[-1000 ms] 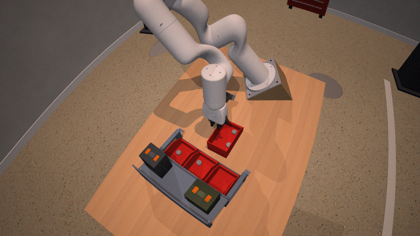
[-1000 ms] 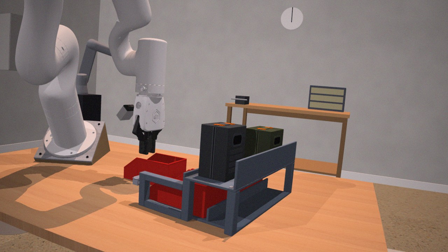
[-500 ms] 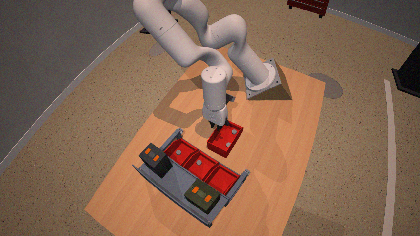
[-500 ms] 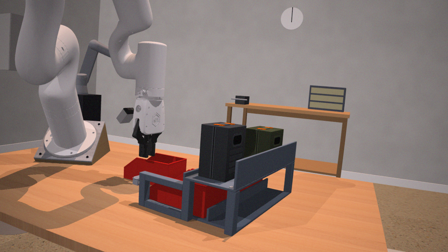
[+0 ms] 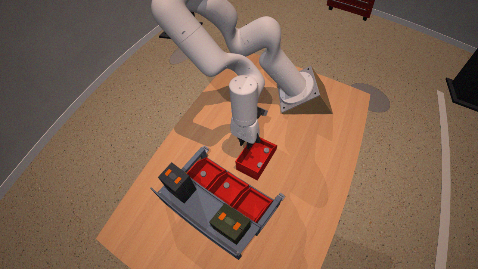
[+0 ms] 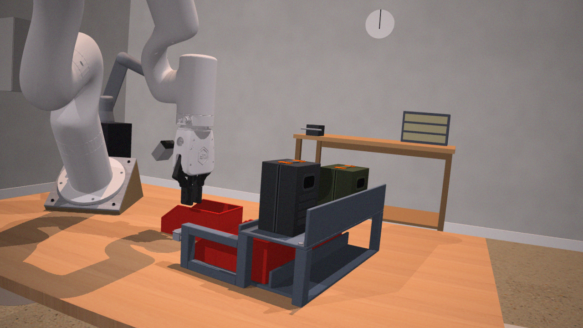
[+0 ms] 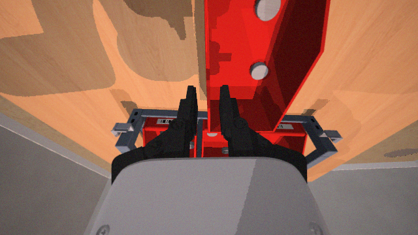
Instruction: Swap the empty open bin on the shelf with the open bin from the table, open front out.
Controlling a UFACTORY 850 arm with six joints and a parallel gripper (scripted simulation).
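My hand is 120 mm short of the shelf front lip, 100 mm above it and 20 mm to the right of it. Round my hand: grey back panel: 380 mm ahead, 50 mm to the right, 30 mm above; then black case: 270 mm ahead, 140 mm to the right, 60 mm above; then green case: 340 mm ahead, 80 mm to the left, 40 mm above.
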